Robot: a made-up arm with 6 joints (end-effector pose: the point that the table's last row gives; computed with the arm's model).
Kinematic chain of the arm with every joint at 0, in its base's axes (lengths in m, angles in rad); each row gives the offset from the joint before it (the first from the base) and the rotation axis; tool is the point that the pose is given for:
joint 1: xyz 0 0 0.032 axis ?
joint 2: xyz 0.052 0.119 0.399 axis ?
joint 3: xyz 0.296 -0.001 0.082 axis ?
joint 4: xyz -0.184 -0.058 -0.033 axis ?
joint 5: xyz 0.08 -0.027 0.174 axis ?
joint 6: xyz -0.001 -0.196 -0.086 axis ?
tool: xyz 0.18 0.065 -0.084
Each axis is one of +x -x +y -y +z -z.
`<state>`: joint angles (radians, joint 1 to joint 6).
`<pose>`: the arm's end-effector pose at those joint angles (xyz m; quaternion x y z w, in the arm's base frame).
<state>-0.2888 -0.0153 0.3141 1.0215 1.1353 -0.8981</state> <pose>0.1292 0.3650 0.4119 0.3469 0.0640 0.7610 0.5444</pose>
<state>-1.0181 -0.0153 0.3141 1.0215 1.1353 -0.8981</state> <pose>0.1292 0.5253 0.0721 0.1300 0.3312 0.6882 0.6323</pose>
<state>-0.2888 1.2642 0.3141 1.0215 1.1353 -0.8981</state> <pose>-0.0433 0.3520 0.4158 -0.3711 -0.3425 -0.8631 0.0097</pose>
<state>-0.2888 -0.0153 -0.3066 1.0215 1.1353 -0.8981</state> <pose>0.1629 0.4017 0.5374 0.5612 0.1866 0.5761 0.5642</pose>
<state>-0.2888 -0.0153 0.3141 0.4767 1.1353 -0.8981</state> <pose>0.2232 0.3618 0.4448 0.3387 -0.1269 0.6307 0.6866</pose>
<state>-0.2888 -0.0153 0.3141 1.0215 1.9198 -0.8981</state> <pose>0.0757 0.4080 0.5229 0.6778 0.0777 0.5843 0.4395</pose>
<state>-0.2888 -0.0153 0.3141 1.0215 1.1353 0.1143</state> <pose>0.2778 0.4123 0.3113 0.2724 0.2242 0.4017 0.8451</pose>
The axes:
joint 1: +x
joint 2: +z
joint 3: -y
joint 4: +z
joint 5: +x
joint 6: -z

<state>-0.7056 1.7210 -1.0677 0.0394 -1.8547 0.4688</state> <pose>0.1240 1.0151 -0.0514 0.5991 0.2210 -0.7691 0.0283</pose>
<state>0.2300 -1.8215 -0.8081 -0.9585 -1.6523 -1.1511</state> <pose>-0.2403 -0.2058 0.8074 0.5263 0.7806 -0.0781 0.3279</pose>
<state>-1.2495 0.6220 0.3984 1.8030 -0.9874 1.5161</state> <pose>0.1850 0.9590 -0.1038 -0.2299 -0.2769 0.6413 0.6776</pose>
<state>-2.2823 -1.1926 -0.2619 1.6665 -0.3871 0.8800</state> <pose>0.4281 0.5574 -0.1366 -0.9055 -0.2055 -0.0402 0.3692</pose>
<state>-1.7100 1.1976 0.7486 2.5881 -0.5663 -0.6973</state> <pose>-0.0572 0.2759 -0.2762 -0.2417 -0.1694 -0.7257 0.6215</pose>
